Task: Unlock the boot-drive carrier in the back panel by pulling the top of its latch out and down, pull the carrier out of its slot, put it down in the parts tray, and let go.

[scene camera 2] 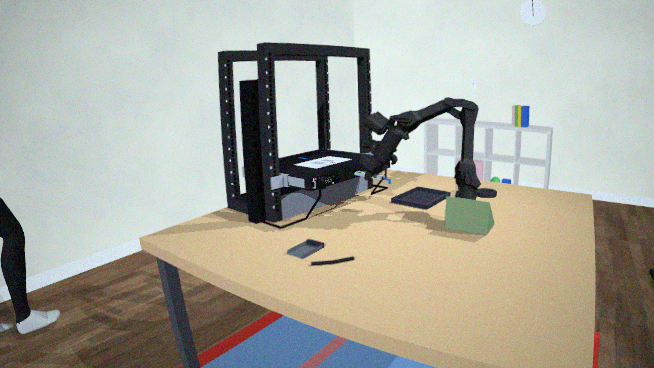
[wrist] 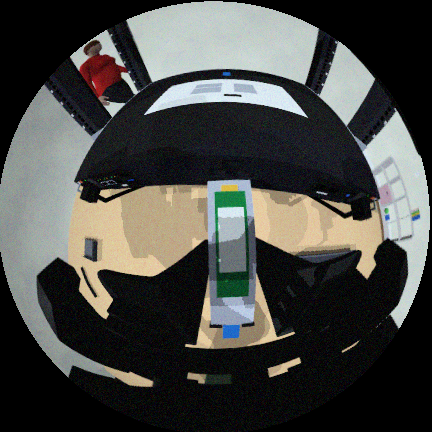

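Pixels of known places: gripper, fingertip midpoint: [scene camera 2: 367,178] [wrist: 229,242]; arm's base, link origin: [scene camera 2: 463,206].
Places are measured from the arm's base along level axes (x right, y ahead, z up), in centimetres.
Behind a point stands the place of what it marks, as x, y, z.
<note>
The boot-drive carrier [scene camera 2: 360,174] {2.9, 37.9, 6.8} [wrist: 232,285] {3.9, 32.7, 6.9} is a long silver piece with a green board and a yellow patch at its far end. My gripper [scene camera 2: 369,171] {4.2, 35.7, 5.2} [wrist: 229,242] {4.2, 35.7, 5.2} is shut on its long sides. Its blue latch [scene camera 2: 387,180] {3.1, 27.9, 5.5} [wrist: 231,331] {3.3, 27.8, 5.8} sticks out from the near end. The carrier's whole length shows in the wrist view, with its far end at the edge of the black server's back panel [wrist: 175,170] {0.8, 41.9, 7.4}; whether it touches the slot cannot be told. A flat dark tray [scene camera 2: 420,197] {25.9, 22.3, -6.2} [wrist: 325,255] {25.0, 28.8, -6.2} lies on the table near the arm base.
The server sits in a black rack [scene camera 2: 267,135] {-20.5, 59.6, 23.0} on the table [scene camera 2: 425,280] {-40.5, 1.3, -6.6}. Black cables [scene camera 2: 320,200] [wrist: 330,206] run beside it. A green wedge block [scene camera 2: 467,215] {-4.9, -2.2, -1.1} stands before the arm base. A small grey tray [scene camera 2: 306,248] {-34.7, 37.8, -6.4} [wrist: 91,249] {-34.8, 37.1, -6.6} and a black stick [scene camera 2: 332,261] {-40.6, 26.3, -5.7} [wrist: 89,281] {-39.8, 26.7, -6.2} lie farther off.
</note>
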